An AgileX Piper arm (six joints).
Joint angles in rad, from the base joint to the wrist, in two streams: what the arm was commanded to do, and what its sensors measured. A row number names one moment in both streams.
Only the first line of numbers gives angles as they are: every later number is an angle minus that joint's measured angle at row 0.
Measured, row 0:
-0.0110 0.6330 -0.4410 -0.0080 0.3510 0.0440
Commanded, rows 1 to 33:
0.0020 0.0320 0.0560 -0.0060 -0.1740 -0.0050
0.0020 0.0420 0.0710 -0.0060 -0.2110 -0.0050
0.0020 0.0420 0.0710 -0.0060 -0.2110 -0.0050
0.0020 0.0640 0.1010 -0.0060 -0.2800 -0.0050
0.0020 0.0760 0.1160 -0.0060 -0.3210 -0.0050
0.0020 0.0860 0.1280 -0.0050 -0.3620 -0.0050
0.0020 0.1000 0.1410 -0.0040 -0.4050 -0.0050
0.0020 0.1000 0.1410 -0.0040 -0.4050 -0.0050
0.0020 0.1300 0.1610 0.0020 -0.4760 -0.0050
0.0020 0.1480 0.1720 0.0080 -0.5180 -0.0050
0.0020 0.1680 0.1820 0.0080 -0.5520 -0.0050
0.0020 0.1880 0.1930 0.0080 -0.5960 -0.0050
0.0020 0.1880 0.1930 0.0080 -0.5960 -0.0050
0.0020 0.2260 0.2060 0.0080 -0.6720 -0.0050
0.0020 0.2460 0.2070 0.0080 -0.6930 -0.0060
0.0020 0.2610 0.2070 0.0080 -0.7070 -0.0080
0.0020 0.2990 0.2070 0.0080 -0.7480 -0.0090
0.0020 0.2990 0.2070 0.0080 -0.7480 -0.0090
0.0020 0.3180 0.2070 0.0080 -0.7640 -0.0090
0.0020 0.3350 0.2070 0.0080 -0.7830 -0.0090
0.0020 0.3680 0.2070 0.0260 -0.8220 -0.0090
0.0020 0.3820 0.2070 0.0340 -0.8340 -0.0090
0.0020 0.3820 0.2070 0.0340 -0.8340 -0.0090
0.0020 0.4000 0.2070 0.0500 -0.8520 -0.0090
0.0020 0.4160 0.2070 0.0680 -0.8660 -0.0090
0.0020 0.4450 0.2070 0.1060 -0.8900 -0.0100
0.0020 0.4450 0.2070 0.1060 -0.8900 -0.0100
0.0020 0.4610 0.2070 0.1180 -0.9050 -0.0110
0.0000 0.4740 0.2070 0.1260 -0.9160 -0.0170
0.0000 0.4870 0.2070 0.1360 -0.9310 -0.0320
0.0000 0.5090 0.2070 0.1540 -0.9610 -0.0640
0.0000 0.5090 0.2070 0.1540 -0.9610 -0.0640
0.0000 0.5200 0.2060 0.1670 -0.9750 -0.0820
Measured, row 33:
0.0000 0.4960 0.2040 0.1340 -0.9180 -0.0350
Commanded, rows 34 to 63:
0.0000 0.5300 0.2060 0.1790 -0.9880 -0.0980
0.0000 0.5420 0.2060 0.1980 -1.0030 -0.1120
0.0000 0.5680 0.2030 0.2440 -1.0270 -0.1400
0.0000 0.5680 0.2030 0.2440 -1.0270 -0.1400
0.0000 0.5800 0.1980 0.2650 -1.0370 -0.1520
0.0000 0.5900 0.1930 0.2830 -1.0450 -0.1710
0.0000 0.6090 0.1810 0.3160 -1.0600 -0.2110
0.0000 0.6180 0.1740 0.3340 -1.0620 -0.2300
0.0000 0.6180 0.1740 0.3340 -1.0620 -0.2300
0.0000 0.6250 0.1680 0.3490 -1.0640 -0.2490
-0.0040 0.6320 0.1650 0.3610 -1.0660 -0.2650
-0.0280 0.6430 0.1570 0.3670 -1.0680 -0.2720
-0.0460 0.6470 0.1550 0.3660 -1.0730 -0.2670
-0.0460 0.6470 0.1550 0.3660 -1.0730 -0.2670
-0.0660 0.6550 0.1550 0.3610 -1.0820 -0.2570
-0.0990 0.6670 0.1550 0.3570 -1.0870 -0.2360
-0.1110 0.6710 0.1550 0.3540 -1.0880 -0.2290
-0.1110 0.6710 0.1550 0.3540 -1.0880 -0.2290
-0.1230 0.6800 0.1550 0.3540 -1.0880 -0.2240
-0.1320 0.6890 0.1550 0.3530 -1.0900 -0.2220
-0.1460 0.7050 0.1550 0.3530 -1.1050 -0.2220
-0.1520 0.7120 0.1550 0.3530 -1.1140 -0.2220
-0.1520 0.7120 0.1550 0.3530 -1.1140 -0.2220
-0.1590 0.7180 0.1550 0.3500 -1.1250 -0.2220
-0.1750 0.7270 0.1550 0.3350 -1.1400 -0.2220
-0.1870 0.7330 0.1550 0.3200 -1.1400 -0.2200
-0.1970 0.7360 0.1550 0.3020 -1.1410 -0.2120
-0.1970 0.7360 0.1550 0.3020 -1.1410 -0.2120
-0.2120 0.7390 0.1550 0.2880 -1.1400 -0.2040
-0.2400 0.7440 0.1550 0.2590 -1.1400 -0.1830
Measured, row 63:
-0.2050 0.7390 0.1620 0.3070 -1.1200 -0.2080
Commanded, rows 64 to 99:
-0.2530 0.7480 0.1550 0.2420 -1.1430 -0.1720
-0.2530 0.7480 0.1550 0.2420 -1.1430 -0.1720
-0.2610 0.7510 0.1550 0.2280 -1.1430 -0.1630
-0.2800 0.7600 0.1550 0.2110 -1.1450 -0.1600
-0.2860 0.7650 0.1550 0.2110 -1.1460 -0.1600
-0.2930 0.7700 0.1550 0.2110 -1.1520 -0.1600
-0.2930 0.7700 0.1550 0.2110 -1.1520 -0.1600
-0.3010 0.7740 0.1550 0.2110 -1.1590 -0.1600
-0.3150 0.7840 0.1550 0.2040 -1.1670 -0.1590
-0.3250 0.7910 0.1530 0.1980 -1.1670 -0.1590
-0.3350 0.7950 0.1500 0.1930 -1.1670 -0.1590
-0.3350 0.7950 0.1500 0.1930 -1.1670 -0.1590
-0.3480 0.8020 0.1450 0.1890 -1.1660 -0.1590
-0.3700 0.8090 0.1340 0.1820 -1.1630 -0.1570
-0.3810 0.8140 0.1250 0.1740 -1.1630 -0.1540
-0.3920 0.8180 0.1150 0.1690 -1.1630 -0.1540
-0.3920 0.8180 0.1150 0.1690 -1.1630 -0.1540
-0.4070 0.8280 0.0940 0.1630 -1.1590 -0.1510
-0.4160 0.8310 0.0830 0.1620 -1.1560 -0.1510
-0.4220 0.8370 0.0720 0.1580 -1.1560 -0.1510
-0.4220 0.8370 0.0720 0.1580 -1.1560 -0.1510
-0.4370 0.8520 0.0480 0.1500 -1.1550 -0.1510
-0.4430 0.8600 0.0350 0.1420 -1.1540 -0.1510
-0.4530 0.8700 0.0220 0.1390 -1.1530 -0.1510
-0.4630 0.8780 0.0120 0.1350 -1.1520 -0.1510
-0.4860 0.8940 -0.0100 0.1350 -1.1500 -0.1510
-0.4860 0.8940 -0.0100 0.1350 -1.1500 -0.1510
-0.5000 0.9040 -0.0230 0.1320 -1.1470 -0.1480
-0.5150 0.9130 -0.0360 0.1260 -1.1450 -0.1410
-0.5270 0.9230 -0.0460 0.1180 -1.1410 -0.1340
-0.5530 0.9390 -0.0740 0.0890 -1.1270 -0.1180
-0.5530 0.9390 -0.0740 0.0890 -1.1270 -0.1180
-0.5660 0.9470 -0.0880 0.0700 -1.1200 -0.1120
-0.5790 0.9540 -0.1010 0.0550 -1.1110 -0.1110
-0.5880 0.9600 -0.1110 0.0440 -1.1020 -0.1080
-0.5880 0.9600 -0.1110 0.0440 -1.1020 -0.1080
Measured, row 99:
-0.5680 0.9520 -0.0890 0.0800 -1.1180 -0.1180
